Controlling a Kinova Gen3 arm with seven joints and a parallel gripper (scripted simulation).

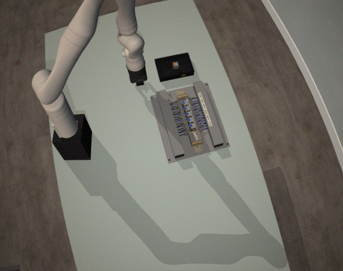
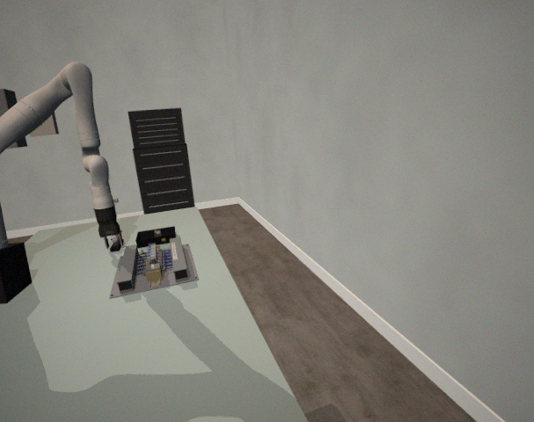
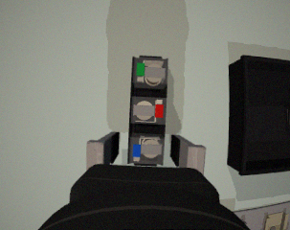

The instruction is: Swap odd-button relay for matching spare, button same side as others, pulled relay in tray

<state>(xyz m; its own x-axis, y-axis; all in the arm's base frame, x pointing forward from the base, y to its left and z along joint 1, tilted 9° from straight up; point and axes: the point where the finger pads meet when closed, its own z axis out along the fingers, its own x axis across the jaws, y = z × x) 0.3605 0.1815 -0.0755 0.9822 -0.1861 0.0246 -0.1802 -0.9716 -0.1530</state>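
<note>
My gripper is now 1 cm short of the spare holder, 3 cm to the right of it and 2 cm above it. The rest, counted from my hand: black tray (17 cm ahead, 2 cm below).
</note>
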